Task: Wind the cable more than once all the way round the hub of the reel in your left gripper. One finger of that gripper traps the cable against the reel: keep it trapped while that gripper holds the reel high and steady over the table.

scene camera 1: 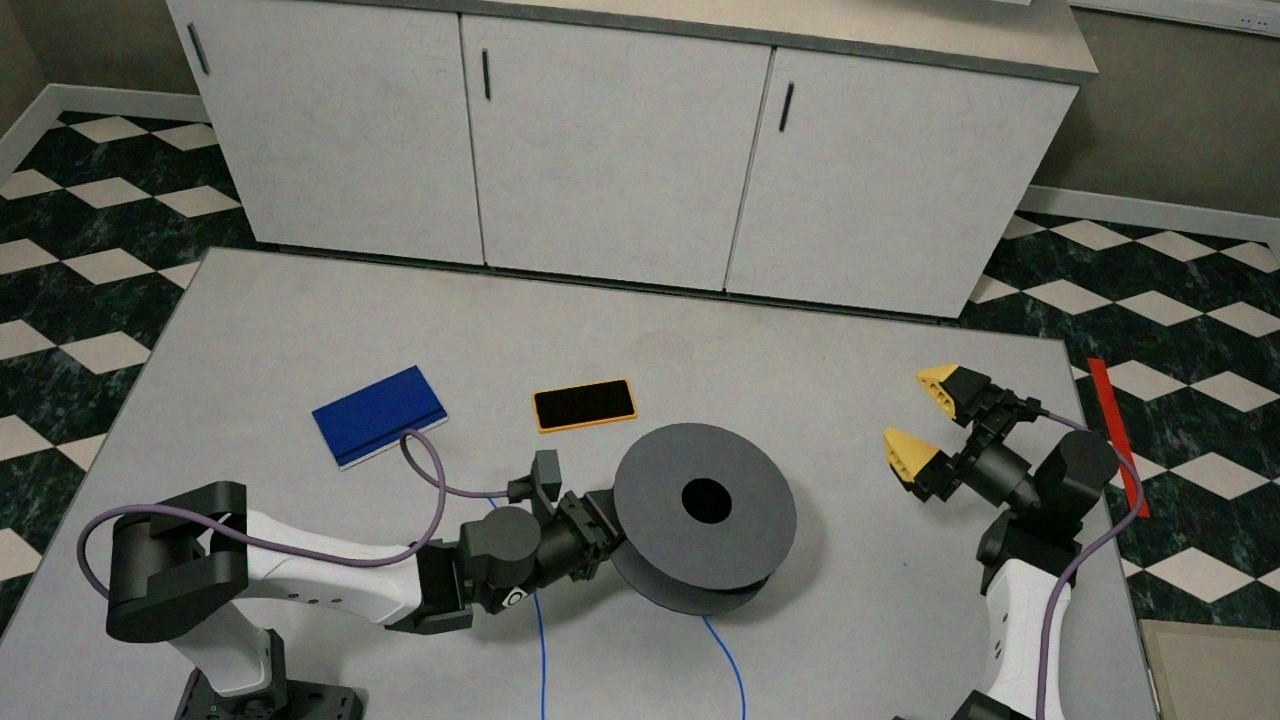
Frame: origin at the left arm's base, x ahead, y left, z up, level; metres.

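Seen in the pictures: right gripper, between the fingertips: (901, 402); left arm's base, origin of its link: (267, 709).
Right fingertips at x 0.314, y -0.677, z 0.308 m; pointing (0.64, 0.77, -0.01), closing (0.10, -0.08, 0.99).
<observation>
Offsets run from my right fingertips to a thing's top centre. "spot": to the spot under its first point. Level surfaces: height alone.
The dark grey reel @[0.114 m back, 0.206 m left, 0.040 m down] (648, 501) is held above the table, its round flange with a black centre hole facing up. My left gripper (612, 517) is shut on the reel at its left side; the fingertips are hidden by the reel. The thin blue cable @[spot: 0.171 m back, 0.136 m left, 0.346 m down] (726, 653) comes out below the reel at its lower edge and runs to the bottom of the picture. Another blue stretch passes under the left arm and also runs down. The hub is hidden between the flanges. My right gripper (907, 405) is open and empty, to the right of the reel, its yellow fingers apart.
A blue notebook @[0.128 m ahead, 0.663 m left, 0.334 m down] (377, 413) and an orange-edged black phone @[0.189 m ahead, 0.364 m left, 0.341 m down] (584, 404) lie on the table @[0.349 m down] (760, 358) beyond the left arm. A red strip (1115, 429) lies past the table's right edge. White cabinets (608, 161) stand behind the table. Purple cables loop along both arms.
</observation>
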